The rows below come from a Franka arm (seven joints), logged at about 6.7 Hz.
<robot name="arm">
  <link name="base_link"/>
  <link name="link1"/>
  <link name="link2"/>
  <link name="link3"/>
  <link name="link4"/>
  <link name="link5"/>
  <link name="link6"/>
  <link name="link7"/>
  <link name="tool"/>
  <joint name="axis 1" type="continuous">
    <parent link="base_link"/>
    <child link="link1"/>
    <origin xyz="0 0 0.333"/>
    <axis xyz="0 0 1"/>
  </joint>
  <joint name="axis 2" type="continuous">
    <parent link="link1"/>
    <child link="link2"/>
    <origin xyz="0 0 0" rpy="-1.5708 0 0"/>
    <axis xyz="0 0 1"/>
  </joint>
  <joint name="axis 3" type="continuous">
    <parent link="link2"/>
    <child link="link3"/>
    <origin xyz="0 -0.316 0" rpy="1.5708 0 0"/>
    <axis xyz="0 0 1"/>
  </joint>
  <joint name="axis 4" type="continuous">
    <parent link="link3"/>
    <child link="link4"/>
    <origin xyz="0.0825 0 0" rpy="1.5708 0 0"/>
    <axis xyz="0 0 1"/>
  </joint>
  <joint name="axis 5" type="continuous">
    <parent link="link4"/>
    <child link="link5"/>
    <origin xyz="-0.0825 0.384 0" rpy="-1.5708 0 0"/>
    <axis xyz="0 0 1"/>
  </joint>
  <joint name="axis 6" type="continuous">
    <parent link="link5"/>
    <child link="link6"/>
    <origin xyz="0 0 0" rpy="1.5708 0 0"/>
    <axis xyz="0 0 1"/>
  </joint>
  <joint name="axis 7" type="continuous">
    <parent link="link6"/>
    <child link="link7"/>
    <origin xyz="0.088 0 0" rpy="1.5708 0 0"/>
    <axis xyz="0 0 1"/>
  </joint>
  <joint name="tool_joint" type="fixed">
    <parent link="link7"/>
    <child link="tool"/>
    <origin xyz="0 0 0.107"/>
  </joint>
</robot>
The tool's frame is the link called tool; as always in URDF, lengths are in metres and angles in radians. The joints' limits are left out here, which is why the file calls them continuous.
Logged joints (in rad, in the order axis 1, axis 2, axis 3, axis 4, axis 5, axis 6, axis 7), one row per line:
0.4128 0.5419 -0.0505 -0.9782 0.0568 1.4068 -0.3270
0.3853 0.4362 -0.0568 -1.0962 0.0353 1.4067 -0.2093
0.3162 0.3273 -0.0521 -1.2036 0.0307 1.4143 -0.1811
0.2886 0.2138 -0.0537 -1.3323 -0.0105 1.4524 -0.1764
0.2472 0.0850 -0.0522 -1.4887 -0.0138 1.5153 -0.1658
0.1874 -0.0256 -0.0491 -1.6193 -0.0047 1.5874 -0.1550
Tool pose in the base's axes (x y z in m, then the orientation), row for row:
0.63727 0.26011 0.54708 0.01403 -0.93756 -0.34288 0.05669
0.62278 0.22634 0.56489 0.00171 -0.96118 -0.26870 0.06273
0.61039 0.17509 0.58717 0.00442 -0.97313 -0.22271 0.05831
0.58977 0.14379 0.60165 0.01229 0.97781 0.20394 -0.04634
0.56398 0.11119 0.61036 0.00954 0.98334 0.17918 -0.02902
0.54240 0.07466 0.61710 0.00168 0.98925 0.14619 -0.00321
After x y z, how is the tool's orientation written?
As a quaternion, w x y z.
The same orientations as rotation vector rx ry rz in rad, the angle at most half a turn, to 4 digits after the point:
-2.9194 -1.0677 0.1765
-3.0163 -0.8432 0.1969
-3.0486 -0.6977 0.1827
3.0481 0.6357 -0.1445
3.0706 0.5595 -0.0906
3.1045 0.4588 -0.0101

